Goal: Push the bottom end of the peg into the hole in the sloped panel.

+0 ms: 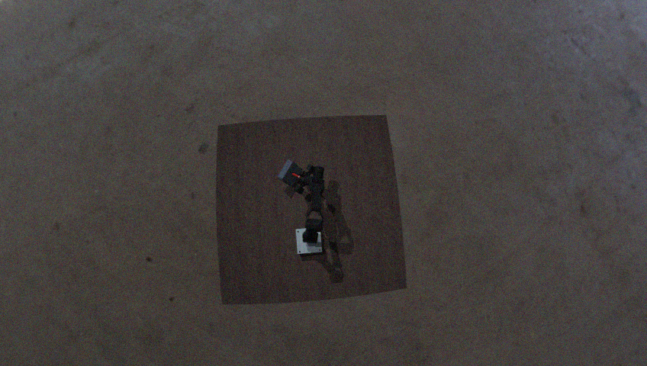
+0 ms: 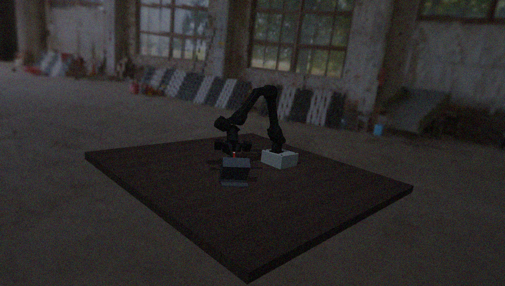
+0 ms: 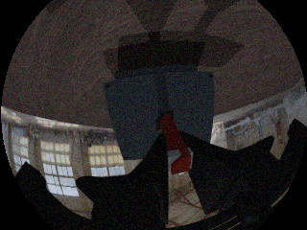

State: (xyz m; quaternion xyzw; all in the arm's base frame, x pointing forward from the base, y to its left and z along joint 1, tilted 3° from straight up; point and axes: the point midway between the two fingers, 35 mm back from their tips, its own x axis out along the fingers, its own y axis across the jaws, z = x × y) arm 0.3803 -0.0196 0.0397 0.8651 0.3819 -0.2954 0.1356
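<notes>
The sloped panel lies 30 mm ahead of my gripper tip, 40 mm to the left of it and 40 mm below it. Also, from my gripper tip: red peg (10 mm behind, 10 mm to the right, 10 mm above).
</notes>
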